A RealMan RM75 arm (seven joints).
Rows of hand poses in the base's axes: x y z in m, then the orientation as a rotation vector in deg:
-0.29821 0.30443 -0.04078 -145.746 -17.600 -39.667
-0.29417 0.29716 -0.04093 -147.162 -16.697 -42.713
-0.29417 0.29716 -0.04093 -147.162 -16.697 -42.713
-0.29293 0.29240 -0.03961 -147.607 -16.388 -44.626
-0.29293 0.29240 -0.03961 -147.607 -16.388 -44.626
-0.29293 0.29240 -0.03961 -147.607 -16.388 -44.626
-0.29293 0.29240 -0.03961 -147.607 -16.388 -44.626
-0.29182 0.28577 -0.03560 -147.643 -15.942 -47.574
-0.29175 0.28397 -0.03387 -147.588 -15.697 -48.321
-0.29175 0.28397 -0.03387 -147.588 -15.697 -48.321
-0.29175 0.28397 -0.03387 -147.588 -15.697 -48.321
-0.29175 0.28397 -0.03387 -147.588 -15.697 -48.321
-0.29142 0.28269 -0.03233 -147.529 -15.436 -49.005
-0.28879 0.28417 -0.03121 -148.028 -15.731 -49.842
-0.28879 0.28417 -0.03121 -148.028 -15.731 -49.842
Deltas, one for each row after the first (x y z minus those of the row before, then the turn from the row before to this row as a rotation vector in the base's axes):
0.00404 -0.00727 -0.00015 -1.473 -1.833 -1.703
0.00000 0.00000 0.00000 0.000 0.000 0.000
0.00124 -0.00476 0.00132 -0.612 -1.232 -0.767
0.00000 0.00000 0.00000 0.000 0.000 0.000
0.00000 0.00000 0.00000 0.000 0.000 0.000
0.00000 0.00000 0.00000 0.000 0.000 0.000
0.00111 -0.00663 0.00401 -0.390 -1.970 -0.967
0.00007 -0.00180 0.00173 -0.009 -0.485 -0.310
0.00000 0.00000 0.00000 0.000 0.000 0.000
0.00000 0.00000 0.00000 0.000 0.000 0.000
0.00000 0.00000 0.00000 0.000 0.000 0.000
0.00033 -0.00128 0.00154 0.008 -0.439 -0.305
0.00263 0.00148 0.00112 -0.696 -0.552 -0.167
0.00000 0.00000 0.00000 0.000 0.000 0.000

